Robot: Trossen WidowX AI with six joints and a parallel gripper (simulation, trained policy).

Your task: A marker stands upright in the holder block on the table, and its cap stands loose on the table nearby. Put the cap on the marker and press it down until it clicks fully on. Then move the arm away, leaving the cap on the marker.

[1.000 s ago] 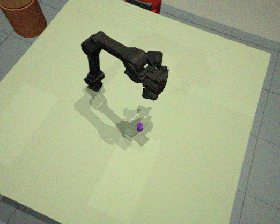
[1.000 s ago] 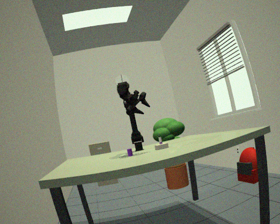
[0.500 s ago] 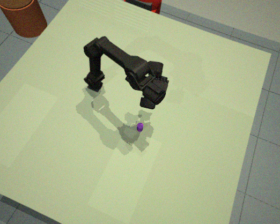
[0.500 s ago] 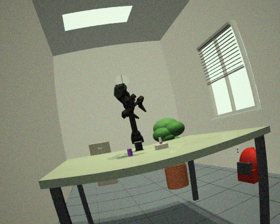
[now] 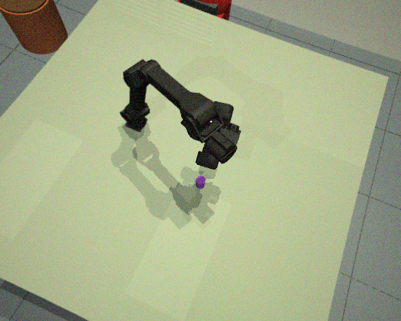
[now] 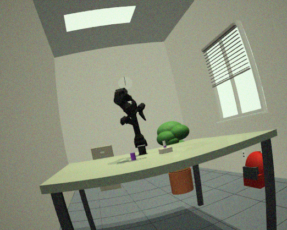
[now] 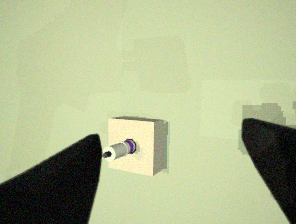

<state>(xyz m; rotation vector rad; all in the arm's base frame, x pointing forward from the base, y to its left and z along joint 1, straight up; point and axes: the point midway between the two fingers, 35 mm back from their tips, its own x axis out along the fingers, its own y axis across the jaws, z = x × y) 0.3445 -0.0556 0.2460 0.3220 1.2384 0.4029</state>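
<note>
My gripper tip is 3 cm past the purple cap, 9 cm to the left of it and 19 cm above it. Also, from my gripper tip: holder block 6 cm behind, 14 cm to the left, 20 cm below.
</note>
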